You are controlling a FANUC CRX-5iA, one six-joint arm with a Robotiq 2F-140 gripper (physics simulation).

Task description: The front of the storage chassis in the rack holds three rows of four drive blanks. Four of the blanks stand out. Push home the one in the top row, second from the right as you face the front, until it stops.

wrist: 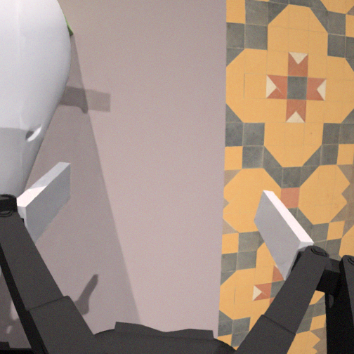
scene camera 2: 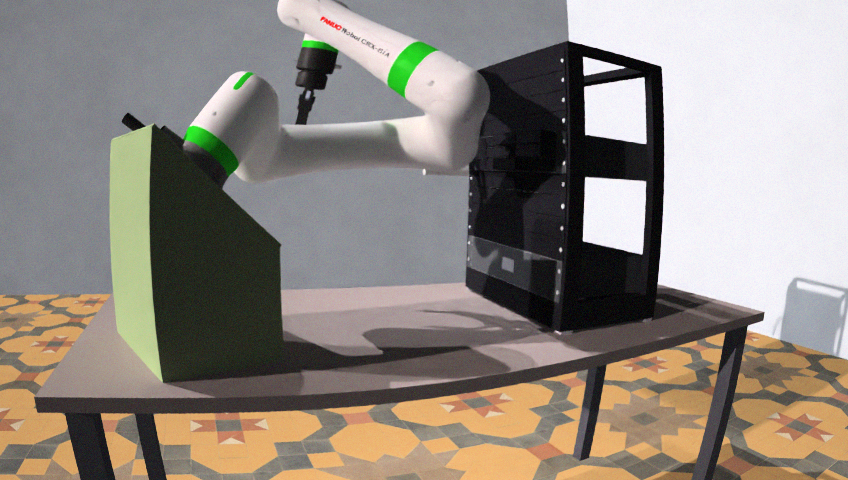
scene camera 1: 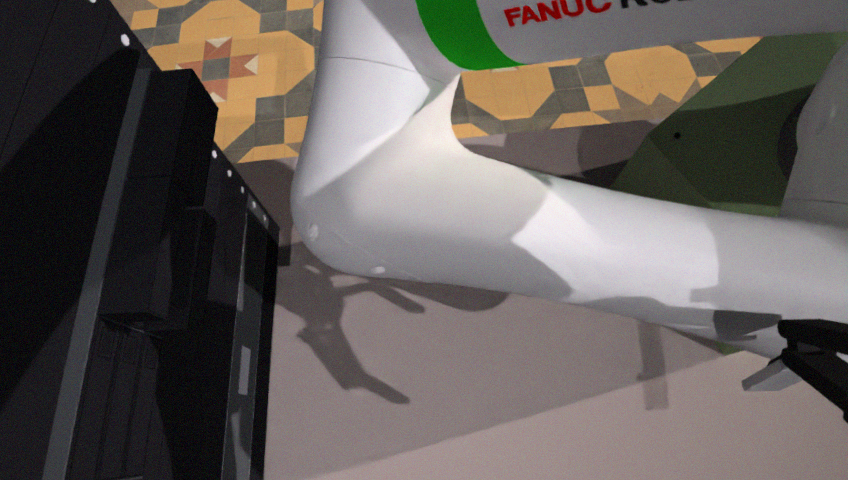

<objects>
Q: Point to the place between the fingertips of my gripper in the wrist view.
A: At 166, 193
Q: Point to a black rack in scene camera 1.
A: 145, 267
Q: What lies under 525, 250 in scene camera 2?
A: A black rack.
</objects>
